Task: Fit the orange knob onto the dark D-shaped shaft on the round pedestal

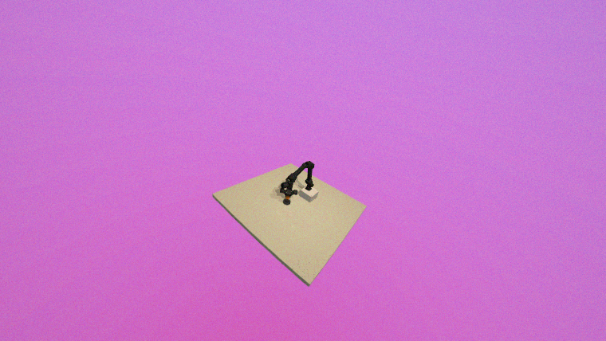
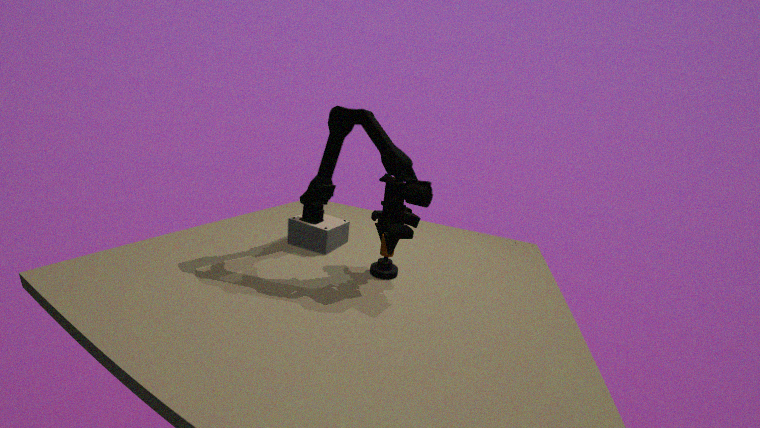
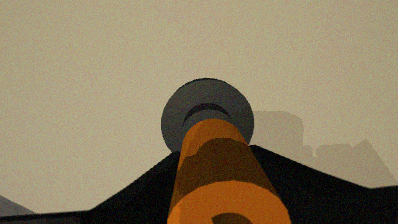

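Now: gripper tip 2 cm below the orange knob. Also, from my gripper tip: round dark pedestal: 4 cm below.
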